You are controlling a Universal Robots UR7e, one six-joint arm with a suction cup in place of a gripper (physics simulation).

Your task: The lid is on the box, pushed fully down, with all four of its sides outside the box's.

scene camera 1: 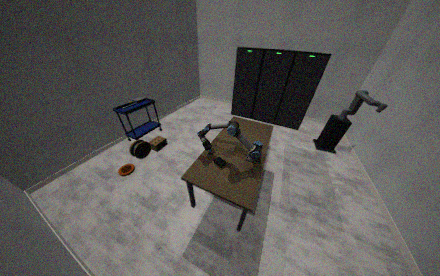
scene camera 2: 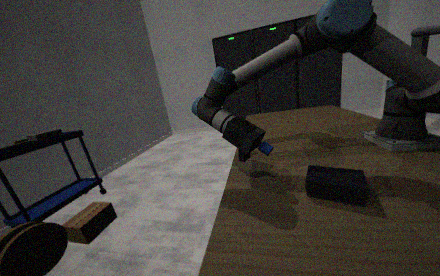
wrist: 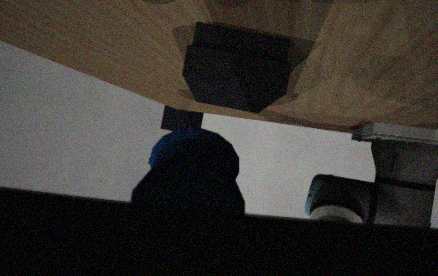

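Seen in the pictures: hand, its tool point: (scene camera 1: 210, 151) (scene camera 2: 270, 151) (wrist: 194, 168); arm's base, origin of its link: (scene camera 2: 399, 134) (wrist: 408, 144).
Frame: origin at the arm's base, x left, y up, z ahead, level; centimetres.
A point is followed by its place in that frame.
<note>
A dark block (scene camera 1: 220, 162) {x 33.2, y 2.5, z 38.8 cm} (scene camera 2: 336, 185) {x 34.8, y 2.4, z 42.1 cm} (wrist: 235, 70) {x 27.9, y 1.3, z 46.5 cm} lies on the wooden table (scene camera 1: 235, 192) {x 63.1, y -2.5, z 10.1 cm} (scene camera 2: 300, 250) {x 47.6, y -2.5, z 54.5 cm} (wrist: 125, 50) {x 46.5, y -2.5, z 42.6 cm}. In the wrist view its outline has a step, but it is too dark to tell box from lid or how the lid's sides lie against the box's. No separate lid can be made out. My gripper, a blue suction cup (scene camera 2: 266, 148) (wrist: 195, 155), is open with nothing on it. It hangs tilted above the table, to the left of the block in the second scene view and apart from it.
My arm's base (scene camera 1: 254, 151) (scene camera 2: 404, 117) {x 4.5, y 8.5, z 3.0 cm} stands on the table. On the floor are a blue cart (scene camera 1: 135, 106) (scene camera 2: 75, 197), a brown box (scene camera 1: 158, 143) (scene camera 2: 91, 223), a wheel-like reel (scene camera 1: 140, 149) (scene camera 2: 37, 250) and an orange ring (scene camera 1: 120, 171). Dark cabinets (scene camera 1: 272, 85) (scene camera 2: 277, 75) stand behind; another arm's pedestal (scene camera 1: 334, 131) stands right.
</note>
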